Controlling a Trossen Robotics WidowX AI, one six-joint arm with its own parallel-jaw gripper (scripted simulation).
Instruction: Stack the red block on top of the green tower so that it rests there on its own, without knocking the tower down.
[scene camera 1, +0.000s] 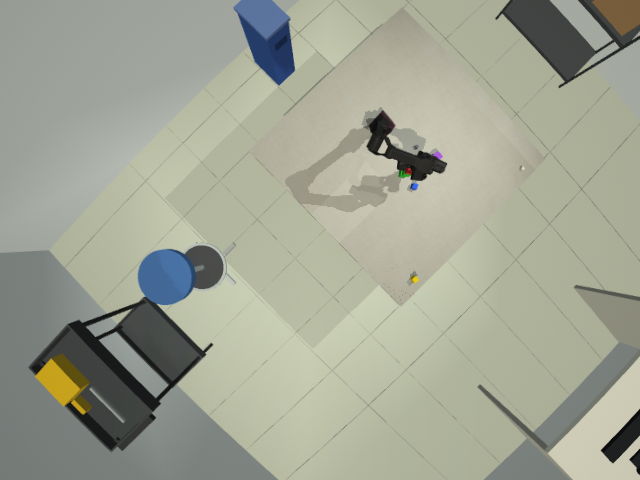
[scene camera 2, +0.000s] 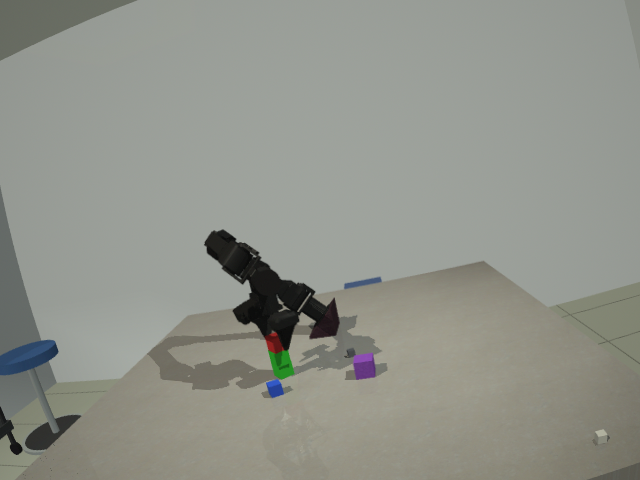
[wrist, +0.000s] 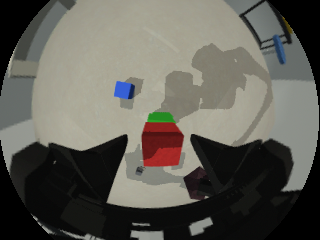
Observation:
My gripper (scene camera 2: 277, 346) is open, holding nothing. Also in view: a red block (wrist: 161, 142).
My gripper is seen too in the wrist view (wrist: 160, 138).

